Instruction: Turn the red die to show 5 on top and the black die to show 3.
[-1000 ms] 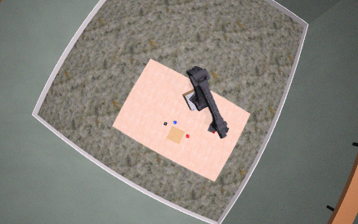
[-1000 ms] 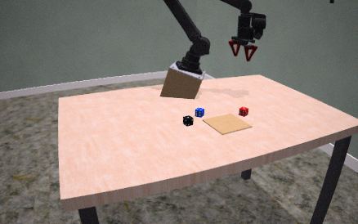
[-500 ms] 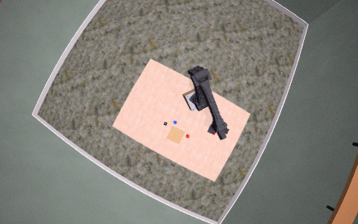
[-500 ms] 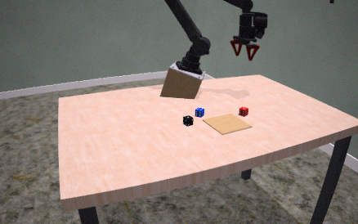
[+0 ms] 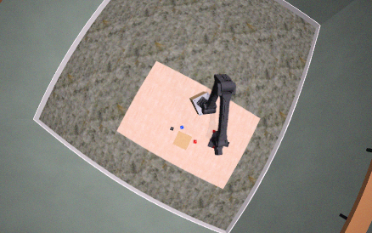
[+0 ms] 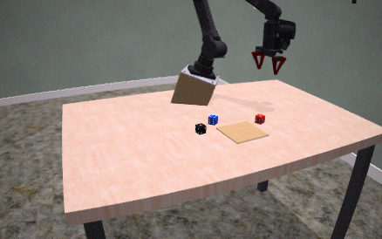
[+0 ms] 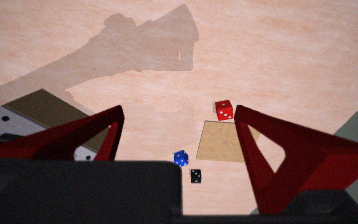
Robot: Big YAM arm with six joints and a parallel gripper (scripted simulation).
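Now: hand 12 cm short of the red die, 7 cm to the left of it and 17 cm above it. Also, from my hand: black die 17 cm ahead, 32 cm to the right, 17 cm below; blue die 10 cm ahead, 25 cm to the right, 17 cm below; tan mat 19 cm ahead, 17 cm to the right, 18 cm below.
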